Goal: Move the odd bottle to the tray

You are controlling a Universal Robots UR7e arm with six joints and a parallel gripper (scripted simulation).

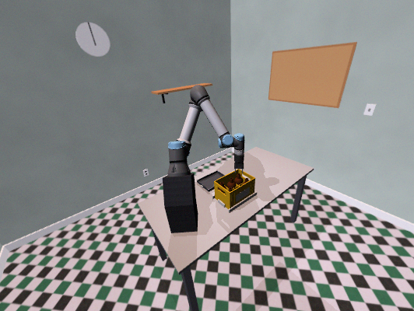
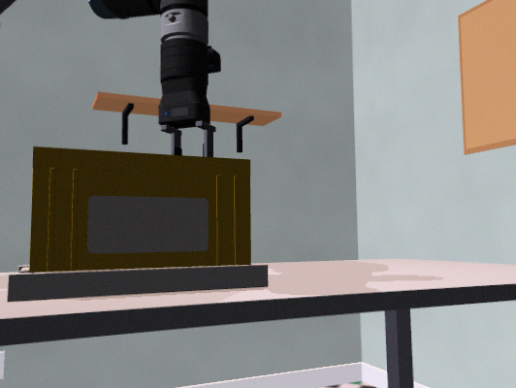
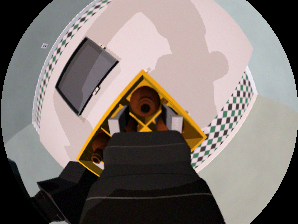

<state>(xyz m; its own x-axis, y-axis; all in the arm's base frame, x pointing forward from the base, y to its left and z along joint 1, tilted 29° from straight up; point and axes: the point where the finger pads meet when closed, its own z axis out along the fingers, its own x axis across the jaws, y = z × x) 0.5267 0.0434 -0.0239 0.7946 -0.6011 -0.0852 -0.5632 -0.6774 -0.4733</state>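
The brown bottle lies 11 cm below my hand. Also, from my hand: dark tray 13 cm behind, 22 cm to the left, 19 cm below; crate 8 cm behind, 6 cm to the right, 11 cm below.
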